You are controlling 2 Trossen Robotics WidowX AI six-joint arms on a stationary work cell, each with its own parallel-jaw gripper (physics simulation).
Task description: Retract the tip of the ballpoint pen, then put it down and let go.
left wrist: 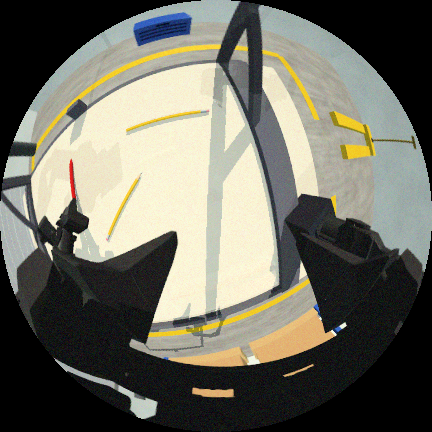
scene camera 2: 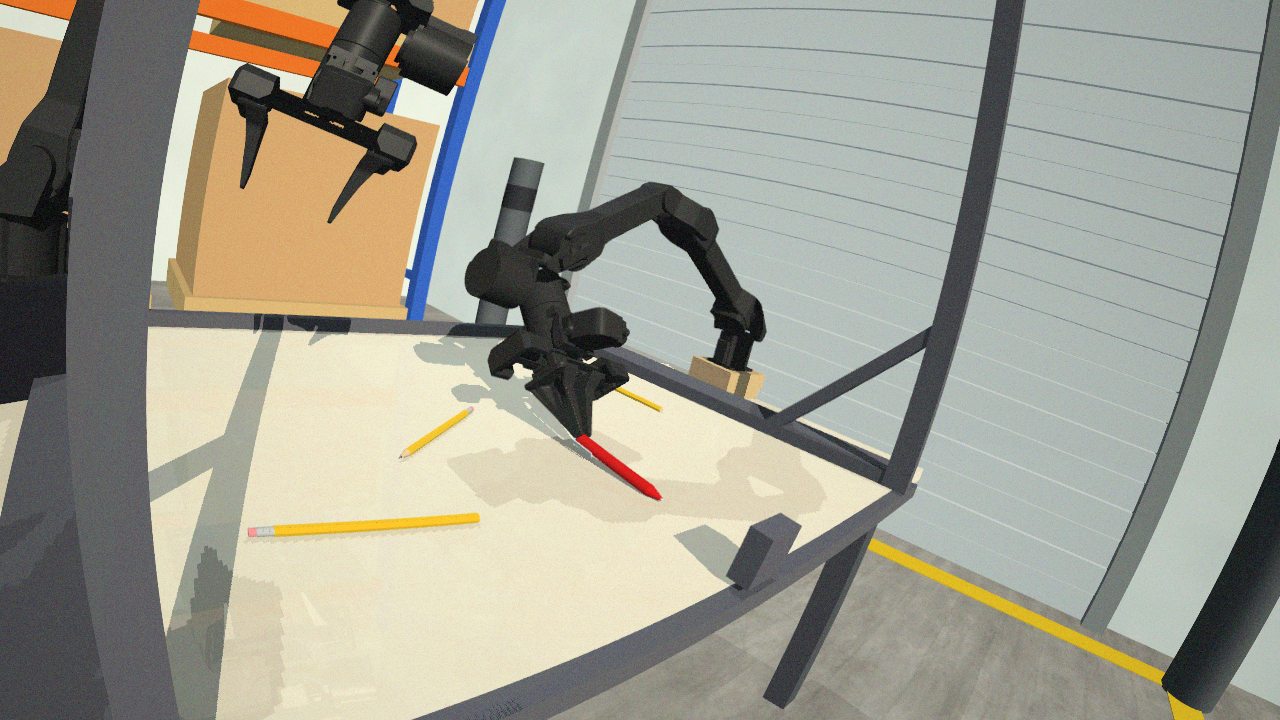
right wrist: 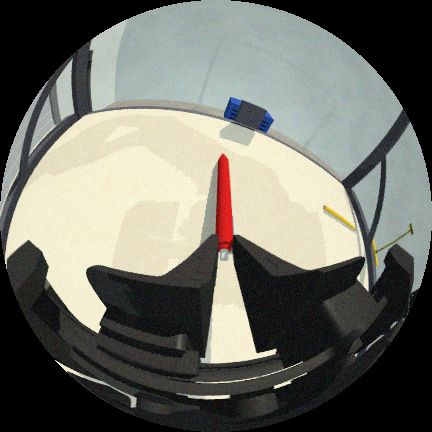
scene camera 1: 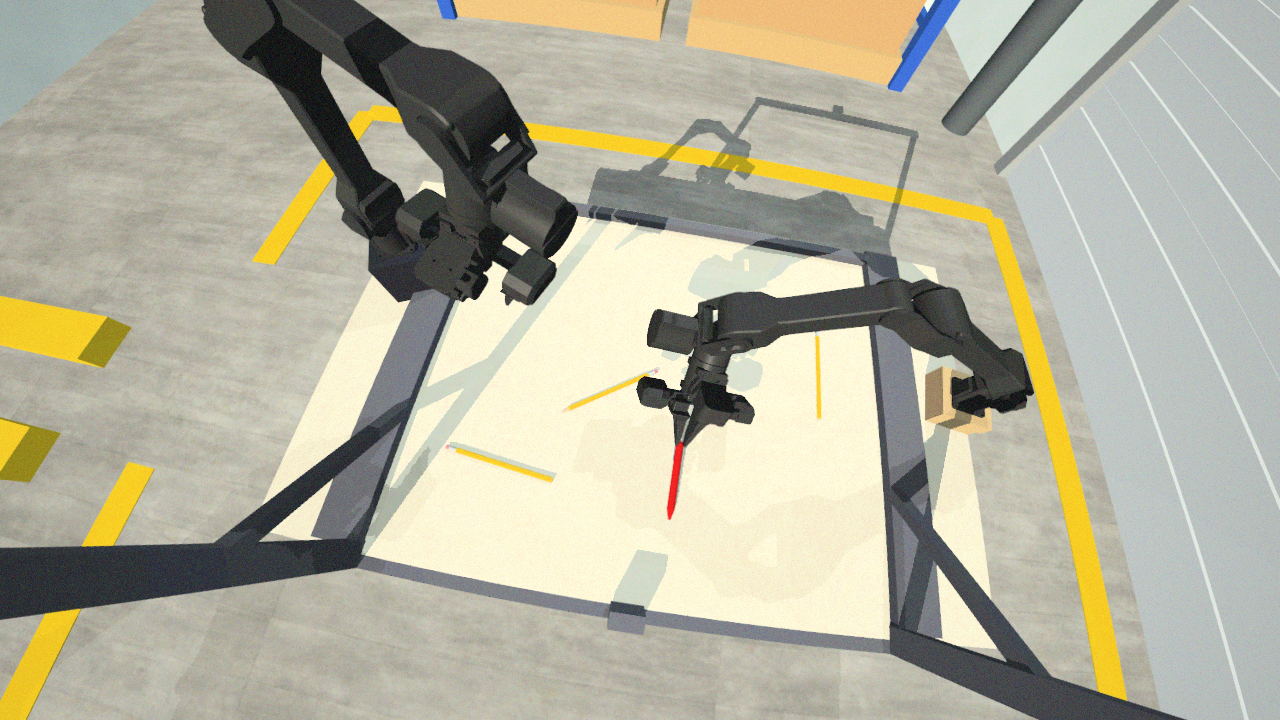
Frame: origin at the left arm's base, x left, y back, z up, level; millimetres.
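Seen in the pictures: left gripper, between the fingertips: (left wrist: 240, 238) (scene camera 2: 285, 205); right gripper, between the fingertips: (left wrist: 73, 199) (scene camera 2: 583, 437) (right wrist: 224, 240) (scene camera 1: 680, 445); left arm's base, origin of its link: (left wrist: 325, 228) (scene camera 2: 27, 274) (scene camera 1: 396, 242); right arm's base, origin of its link: (scene camera 2: 729, 365) (scene camera 1: 967, 397).
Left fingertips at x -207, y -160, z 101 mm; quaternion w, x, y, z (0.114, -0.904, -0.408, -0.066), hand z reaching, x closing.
Note:
Pixels of each thing's middle, then the offset from my left fingertips to it. Level surfaces: height alone.
- red ballpoint pen, middle of its body: (right wrist: 224, 188) (scene camera 2: 615, 466) (scene camera 1: 674, 478) (left wrist: 71, 179) dx -299, dy -216, dz -197 mm
- pale table, height of its surface: dz -208 mm
- pen's grey button, middle of its body: (right wrist: 223, 250) dx -244, dy -243, dz -189 mm
- small dark block, middle of its body: (scene camera 2: 764, 551) (scene camera 1: 626, 617) (right wrist: 249, 114) (left wrist: 76, 109) dx -467, dy -89, dz -177 mm
A red ballpoint pen (scene camera 1: 675, 479) (scene camera 2: 619, 467) (left wrist: 72, 178) (right wrist: 224, 200) points away from my right gripper, its tapered end outward, at or just above the pale table (scene camera 1: 501, 528). My right gripper (scene camera 1: 682, 440) (scene camera 2: 581, 431) (right wrist: 224, 240) is shut on the pen's rear end. The pen's grey button (right wrist: 224, 255) shows between the fingers in the right wrist view. Whether the writing tip is out is too small to tell. My left gripper (scene camera 2: 286, 204) (left wrist: 240, 238) is open and empty, high above the table and away from the pen.
Yellow pencils (scene camera 1: 505, 464) (scene camera 1: 613, 390) (scene camera 1: 818, 376) (scene camera 2: 366, 524) lie on the table left of, behind and to the right of the pen. A small dark block (scene camera 1: 626, 617) (scene camera 2: 765, 550) stands at the front edge. Dark frame bars run along the table's sides.

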